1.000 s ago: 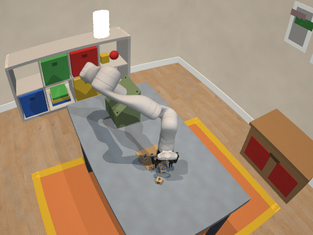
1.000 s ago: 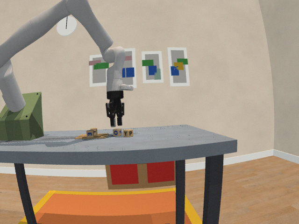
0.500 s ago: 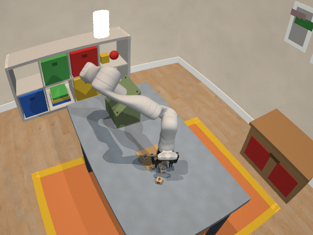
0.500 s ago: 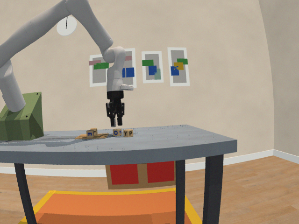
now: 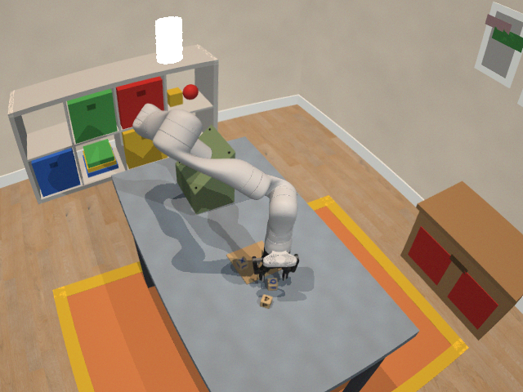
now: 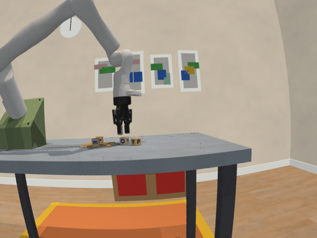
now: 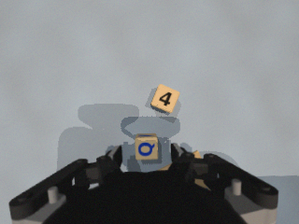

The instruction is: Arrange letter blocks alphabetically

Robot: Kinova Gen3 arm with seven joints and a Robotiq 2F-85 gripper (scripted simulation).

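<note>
Right now my hand is 120 mm past the tan mat and 50 mm above it.
</note>
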